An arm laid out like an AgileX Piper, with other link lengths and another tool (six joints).
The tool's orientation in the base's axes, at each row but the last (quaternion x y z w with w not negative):
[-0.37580 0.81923 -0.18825 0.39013]
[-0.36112 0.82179 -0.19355 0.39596]
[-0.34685 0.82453 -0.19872 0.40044]
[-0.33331 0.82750 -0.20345 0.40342]
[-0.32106 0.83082 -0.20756 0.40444]
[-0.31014 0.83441 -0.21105 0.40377]
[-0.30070 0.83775 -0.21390 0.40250]
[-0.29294 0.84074 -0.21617 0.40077]
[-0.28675 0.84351 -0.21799 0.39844]
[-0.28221 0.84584 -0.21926 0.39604]
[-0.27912 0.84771 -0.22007 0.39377]
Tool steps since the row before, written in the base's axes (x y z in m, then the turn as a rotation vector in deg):
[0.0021 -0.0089 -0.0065 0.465 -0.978 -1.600]
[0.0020 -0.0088 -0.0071 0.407 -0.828 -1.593]
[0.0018 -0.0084 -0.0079 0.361 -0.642 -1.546]
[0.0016 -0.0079 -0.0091 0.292 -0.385 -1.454]
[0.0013 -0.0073 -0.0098 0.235 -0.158 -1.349]
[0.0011 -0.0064 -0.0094 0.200 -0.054 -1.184]
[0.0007 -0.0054 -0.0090 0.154 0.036 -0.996]
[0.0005 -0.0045 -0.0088 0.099 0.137 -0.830]
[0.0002 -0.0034 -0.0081 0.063 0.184 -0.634]
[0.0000 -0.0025 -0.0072 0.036 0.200 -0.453]
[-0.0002 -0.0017 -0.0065 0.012 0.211 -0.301]
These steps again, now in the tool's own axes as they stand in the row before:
[0.0092 -0.0028 0.0058 1.350 0.112 1.377]
[0.0093 -0.0024 0.0062 1.259 0.233 1.323]
[0.0095 -0.0017 0.0066 1.119 0.350 1.248]
[0.0098 -0.0006 0.0072 0.917 0.500 1.121]
[0.0098 0.0003 0.0074 0.728 0.618 0.994]
[0.0090 0.0007 0.0070 0.584 0.605 0.859]
[0.0082 0.0012 0.0065 0.443 0.573 0.702]
[0.0076 0.0018 0.0061 0.313 0.566 0.547]
[0.0066 0.0022 0.0054 0.193 0.495 0.397]
[0.0056 0.0024 0.0046 0.098 0.407 0.266]
[0.0047 0.0026 0.0040 0.021 0.333 0.156]

